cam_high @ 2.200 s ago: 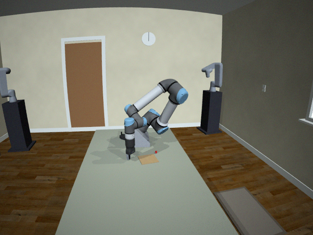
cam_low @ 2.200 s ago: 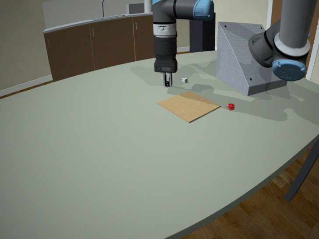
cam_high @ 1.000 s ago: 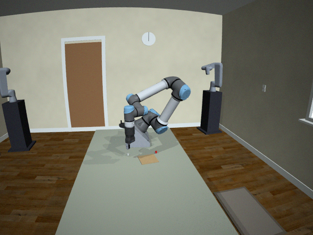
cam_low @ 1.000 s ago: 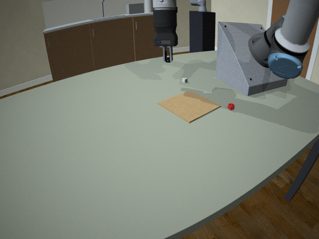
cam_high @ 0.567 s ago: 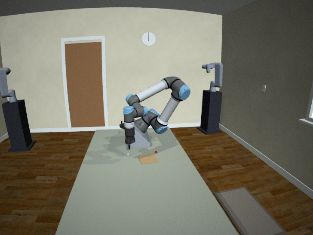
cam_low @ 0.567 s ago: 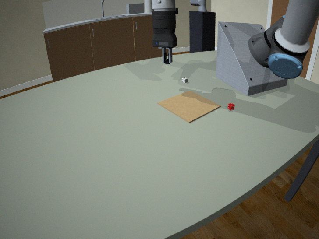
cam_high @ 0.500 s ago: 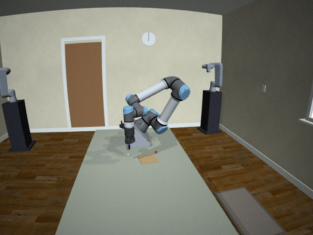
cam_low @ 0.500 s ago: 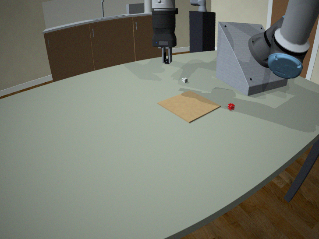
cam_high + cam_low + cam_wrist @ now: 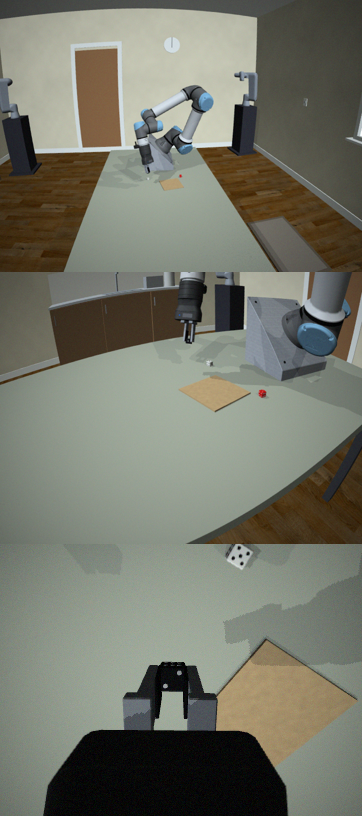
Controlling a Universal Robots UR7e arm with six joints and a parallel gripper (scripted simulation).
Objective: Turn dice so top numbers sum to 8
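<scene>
The white die is 80 mm behind my hand, 10 mm to the left of it and 110 mm below it. Round my hand: tan mat (30 mm ahead, 160 mm to the left, 110 mm below); then red die (60 mm behind, 250 mm to the left, 110 mm below).
</scene>
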